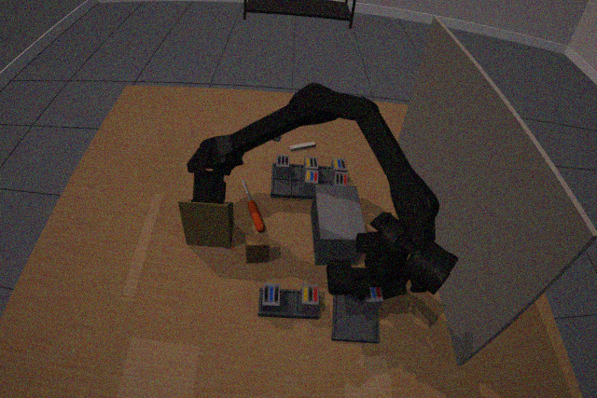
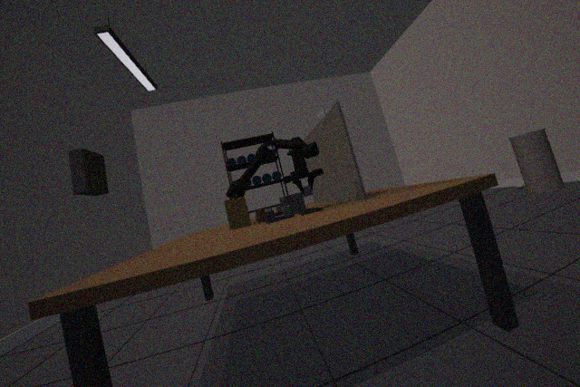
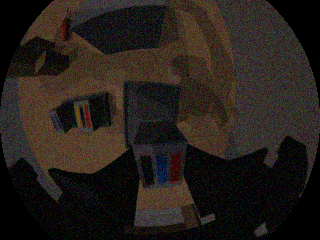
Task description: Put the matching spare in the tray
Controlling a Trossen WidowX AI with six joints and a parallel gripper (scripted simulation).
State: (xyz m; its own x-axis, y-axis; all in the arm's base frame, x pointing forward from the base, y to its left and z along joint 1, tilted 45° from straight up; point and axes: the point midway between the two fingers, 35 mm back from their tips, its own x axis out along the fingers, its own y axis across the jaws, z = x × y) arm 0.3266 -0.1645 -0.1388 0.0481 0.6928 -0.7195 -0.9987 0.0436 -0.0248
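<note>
The flat grey tray is 80 mm below my gripper tip, 10 mm to the left of it and 10 mm behind it. The rest, counted from my gripper tip: grey panel (220 mm to the left, 210 mm ahead, 140 mm above); then small brown block (220 mm behind, 160 mm to the left, 50 mm below).
</note>
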